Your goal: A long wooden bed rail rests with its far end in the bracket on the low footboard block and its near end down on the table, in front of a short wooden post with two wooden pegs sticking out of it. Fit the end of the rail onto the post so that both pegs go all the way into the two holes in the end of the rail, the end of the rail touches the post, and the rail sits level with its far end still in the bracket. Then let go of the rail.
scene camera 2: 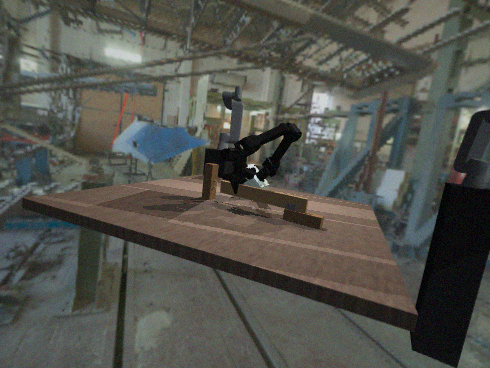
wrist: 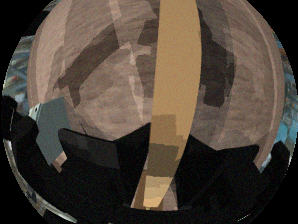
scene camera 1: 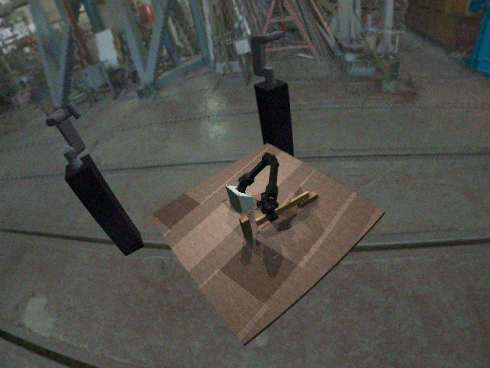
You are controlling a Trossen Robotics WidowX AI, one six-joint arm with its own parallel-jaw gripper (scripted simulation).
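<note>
My gripper, visible. Wooden bed rail, visible too.
</note>
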